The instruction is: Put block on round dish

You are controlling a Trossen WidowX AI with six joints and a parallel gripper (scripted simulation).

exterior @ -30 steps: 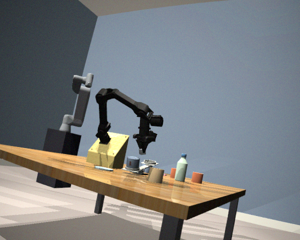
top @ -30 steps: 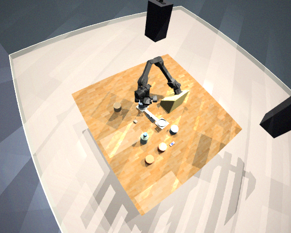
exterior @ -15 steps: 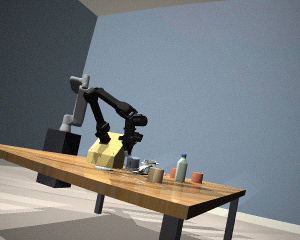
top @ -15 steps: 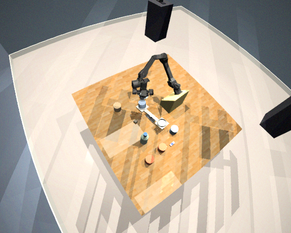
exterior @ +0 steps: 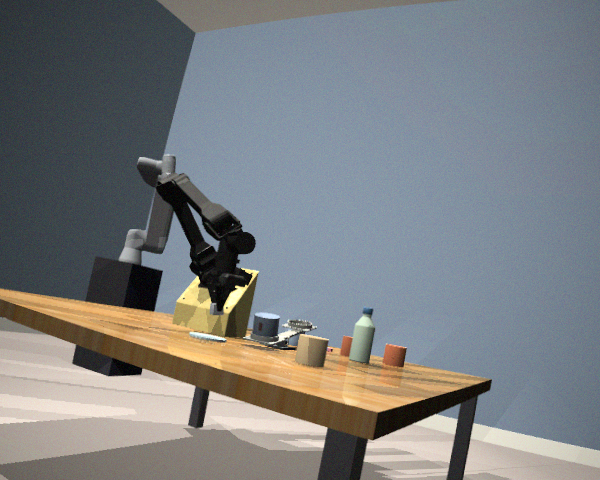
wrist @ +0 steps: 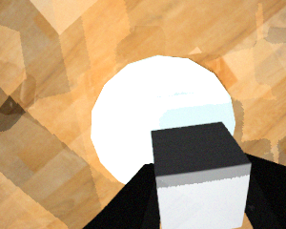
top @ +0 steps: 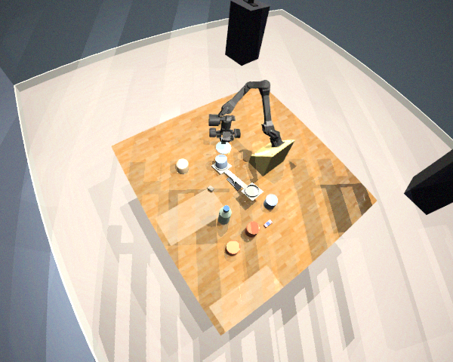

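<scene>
My gripper tip is 1 cm past the round dish and 7 cm above it. The rest, counted from my gripper tip: balance 11 cm ahead, 24 cm to the left, 5 cm below; then balance beam 11 cm ahead, 24 cm to the left, 4 cm below; then beige cylinder 28 cm ahead, 4 cm to the right, 4 cm below.
</scene>
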